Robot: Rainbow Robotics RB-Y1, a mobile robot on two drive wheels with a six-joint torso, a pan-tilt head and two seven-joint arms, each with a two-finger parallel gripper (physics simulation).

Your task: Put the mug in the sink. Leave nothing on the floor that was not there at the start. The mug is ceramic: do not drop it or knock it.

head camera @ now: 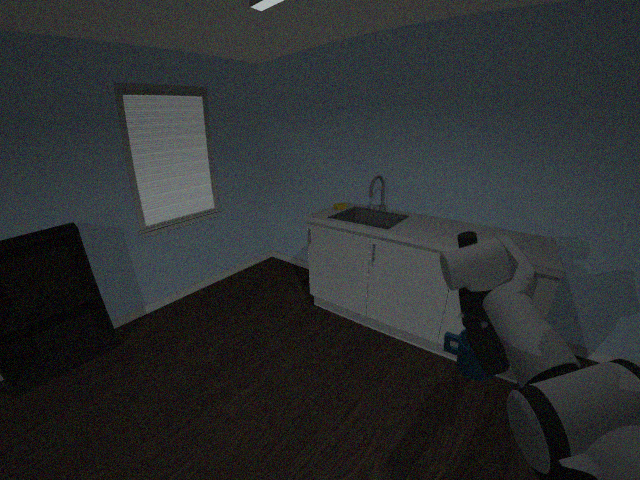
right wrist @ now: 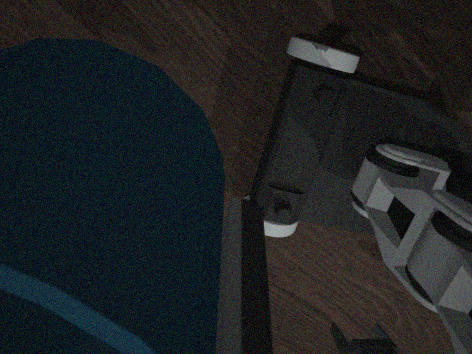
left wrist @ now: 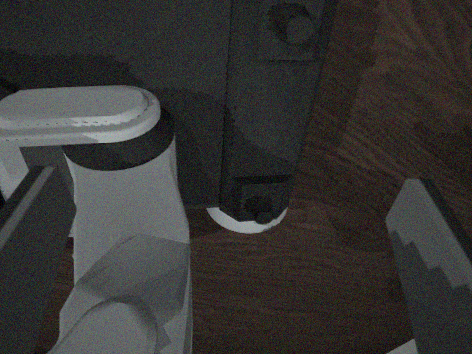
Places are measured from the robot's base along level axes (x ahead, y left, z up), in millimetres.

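Pixels of known places: left gripper, fingertip midpoint: (right wrist: 353, 326) (left wrist: 232, 194); right gripper, fingertip midpoint: (head camera: 488, 371) (right wrist: 212, 218).
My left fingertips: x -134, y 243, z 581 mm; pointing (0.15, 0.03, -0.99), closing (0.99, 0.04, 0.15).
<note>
Behind a point stands the place of what it marks.
The blue mug (head camera: 469, 359) @(x 302, y -202, z 1112 mm) (right wrist: 110, 150) @(x 318, y -273, z 1118 mm) hangs at my right gripper (head camera: 484, 356), its squared handle pointing left in the head view. It fills the left of the right wrist view, with one dark finger along its side; the other finger is hidden. My right gripper is shut on the mug. The grey sink (head camera: 368, 217) @(x 2231, y 93, z 843 mm) is set into the left part of the white counter, at mid picture in the head view, well beyond and apart from the mug. My left gripper (left wrist: 232, 194) @(x -134, y 243, z 581 mm) is open, its fingers wide apart with no object between them.
The counter (head camera: 429, 231) @(x 1721, y -356, z 911 mm) runs right behind my right arm, with white cabinets (head camera: 338, 263) @(x 1848, y 305, z 559 mm) below. A curved tap (head camera: 383, 195) stands behind the sink and a yellow block (head camera: 340, 206) @(x 2204, y 340, z 941 mm) lies at its back left. A large dark object (head camera: 46, 304) stands at the left.
</note>
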